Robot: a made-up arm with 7 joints.
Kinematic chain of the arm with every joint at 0, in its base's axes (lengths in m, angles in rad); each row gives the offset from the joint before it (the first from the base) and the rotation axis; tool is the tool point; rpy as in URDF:
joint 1: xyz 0 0 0 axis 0.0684 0.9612 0.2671
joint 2: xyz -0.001 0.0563 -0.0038 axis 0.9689 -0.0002 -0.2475
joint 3: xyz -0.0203 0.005 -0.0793 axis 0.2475 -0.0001 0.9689
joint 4: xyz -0.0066 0 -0.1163 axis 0.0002 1 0
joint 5: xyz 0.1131 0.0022 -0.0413 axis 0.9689 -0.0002 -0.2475
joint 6: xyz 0.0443 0 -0.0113 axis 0.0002 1 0
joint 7: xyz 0.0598 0 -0.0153 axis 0.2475 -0.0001 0.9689
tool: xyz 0 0 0 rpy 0 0.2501 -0.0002
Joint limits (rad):
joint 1: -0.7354..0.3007
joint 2: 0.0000..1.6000
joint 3: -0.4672..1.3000
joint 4: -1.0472..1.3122
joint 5: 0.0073..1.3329
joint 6: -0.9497..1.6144
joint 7: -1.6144..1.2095
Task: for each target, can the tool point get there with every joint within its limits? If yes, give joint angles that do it. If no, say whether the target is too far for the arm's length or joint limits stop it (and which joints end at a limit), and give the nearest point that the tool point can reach.
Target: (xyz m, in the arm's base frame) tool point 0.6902 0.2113 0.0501
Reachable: no: too far | nearest point 0.3366 0.1984 -0.0435 | short by 0.366 m
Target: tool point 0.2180 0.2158 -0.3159
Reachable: yes | joints -0.4274 0.3566 0.4388 1.0065 0.6900 -0.3952 -0.7861
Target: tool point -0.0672 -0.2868 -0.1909
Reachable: no: joint limits stop it (at a limit: joint 1, joint 2, joint 3, joint 5, joint 6) | nearest point 0.0552 -0.0686 -0.2677 | short by 0.262 m
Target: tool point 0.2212 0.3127 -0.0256
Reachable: yes | joints -0.4168 0.8187 0.5690 -0.0214 0.7270 0.7946 -1.2405
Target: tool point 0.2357 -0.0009 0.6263
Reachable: no: too far | nearest point 0.1159 0.1615 0.2346 | short by 0.441 m
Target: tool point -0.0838 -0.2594 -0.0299
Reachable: no: joint limits stop it (at a limit: joint 1, joint 2, joint 3, joint 4, joint 5, joint 6) | nearest point 0.0824 -0.0533 0.0155 | short by 0.269 m
